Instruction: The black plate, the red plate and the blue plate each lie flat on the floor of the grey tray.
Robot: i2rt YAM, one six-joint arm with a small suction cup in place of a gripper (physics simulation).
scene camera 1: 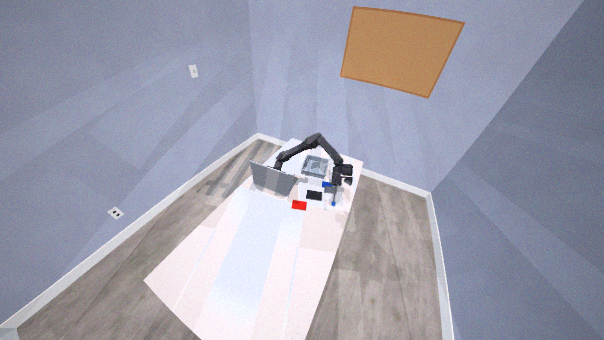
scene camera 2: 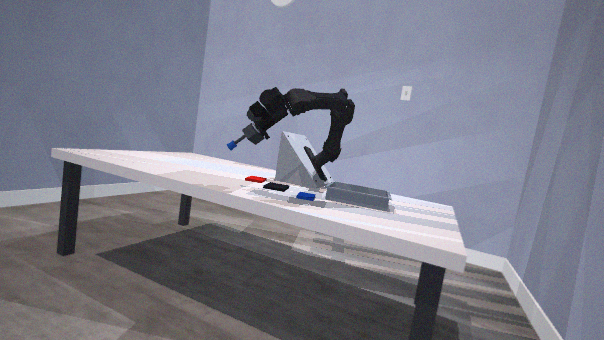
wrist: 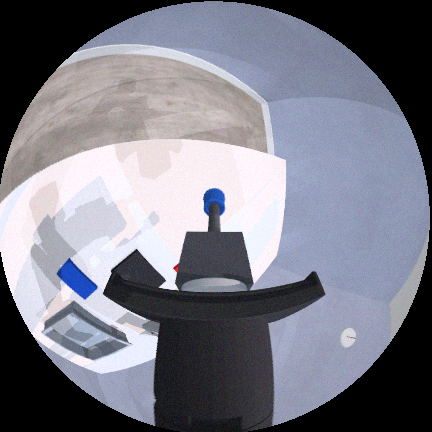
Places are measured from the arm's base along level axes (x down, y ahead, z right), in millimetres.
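Where they show: hand, tool point: (scene camera 1: 333, 205) (scene camera 2: 229, 147) (wrist: 213, 197); arm's base, link origin: (scene camera 2: 314, 163).
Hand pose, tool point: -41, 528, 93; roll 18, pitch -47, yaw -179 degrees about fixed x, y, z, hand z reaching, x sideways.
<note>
Each offset is from my tool point to the top centre of the thing, as dx, dy, dz. Level surfaces: height alone.
The red plate @[+130, -227, +31] (scene camera 1: 299, 205) (scene camera 2: 255, 179) (wrist: 176, 268) lies flat on the table, mostly hidden behind my arm in the wrist view. The black plate @[+131, -180, -116] (scene camera 1: 314, 195) (scene camera 2: 276, 186) (wrist: 138, 269) lies flat between the red and blue plates. The blue plate @[+130, -139, -278] (scene camera 1: 326, 184) (scene camera 2: 306, 196) (wrist: 77, 279) lies flat nearest the tray, partly covered by my arm in scene camera 1. The grey tray @[+90, -327, -412] (scene camera 1: 304, 172) (scene camera 2: 358, 196) (wrist: 107, 352) stands beside the blue plate; no plate shows in it. My gripper, a blue suction cup (scene camera 1: 333, 203) (scene camera 2: 231, 145) (wrist: 214, 200), is open and empty, tilted high above the table.
A grey slanted mount panel (scene camera 1: 273, 180) (scene camera 2: 295, 162) stands on the table @[dx +140] (scene camera 1: 250, 260) (scene camera 2: 400, 227) (wrist: 195, 165) at the arm's base, beside the row of plates. The table edge runs past the blue plate's side. A cork board (scene camera 1: 400, 50) hangs on the wall.
</note>
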